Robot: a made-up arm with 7 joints.
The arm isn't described. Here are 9 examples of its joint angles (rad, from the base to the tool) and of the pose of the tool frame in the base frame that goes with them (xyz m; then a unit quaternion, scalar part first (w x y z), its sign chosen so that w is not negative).
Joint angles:
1: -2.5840 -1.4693 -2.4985 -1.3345 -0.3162 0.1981 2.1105
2: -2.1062 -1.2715 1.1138 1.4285 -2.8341 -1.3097 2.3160
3: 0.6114 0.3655 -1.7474 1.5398 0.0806 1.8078 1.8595
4: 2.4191 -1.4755 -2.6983 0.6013 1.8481 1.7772 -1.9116
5: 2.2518 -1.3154 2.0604 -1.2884 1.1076 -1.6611 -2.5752
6: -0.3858 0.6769 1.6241 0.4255 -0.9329 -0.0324 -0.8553
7: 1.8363 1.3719 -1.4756 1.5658 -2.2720 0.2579 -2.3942
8: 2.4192 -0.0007 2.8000 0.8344 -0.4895 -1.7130 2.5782
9: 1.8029 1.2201 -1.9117 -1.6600 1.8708 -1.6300 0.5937
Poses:
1: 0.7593 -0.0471 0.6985 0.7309 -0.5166 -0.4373 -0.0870
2: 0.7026 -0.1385 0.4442 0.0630 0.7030 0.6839 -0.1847
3: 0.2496 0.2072 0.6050 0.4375 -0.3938 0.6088 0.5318
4: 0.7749 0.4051 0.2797 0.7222 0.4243 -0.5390 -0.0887
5: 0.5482 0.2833 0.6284 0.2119 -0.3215 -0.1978 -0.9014
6: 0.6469 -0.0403 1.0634 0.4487 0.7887 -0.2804 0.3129
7: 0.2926 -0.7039 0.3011 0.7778 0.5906 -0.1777 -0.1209
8: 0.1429 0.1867 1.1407 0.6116 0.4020 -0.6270 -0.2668
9: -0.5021 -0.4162 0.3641 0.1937 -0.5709 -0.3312 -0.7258
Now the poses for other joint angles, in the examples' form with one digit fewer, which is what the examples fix.
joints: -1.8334 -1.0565 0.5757 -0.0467 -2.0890 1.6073 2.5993
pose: 0.145 -0.807 0.596 0.034 -0.085 0.869 -0.486
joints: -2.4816 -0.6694 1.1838 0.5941 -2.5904 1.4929 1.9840
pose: 0.560 -0.257 0.998 0.344 -0.440 0.202 -0.805
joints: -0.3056 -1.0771 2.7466 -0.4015 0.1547 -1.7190 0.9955
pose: -0.607 -0.123 0.809 0.198 -0.916 -0.280 -0.207
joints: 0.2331 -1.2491 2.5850 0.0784 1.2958 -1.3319 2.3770
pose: -0.945 0.094 0.534 0.132 0.629 -0.608 0.466
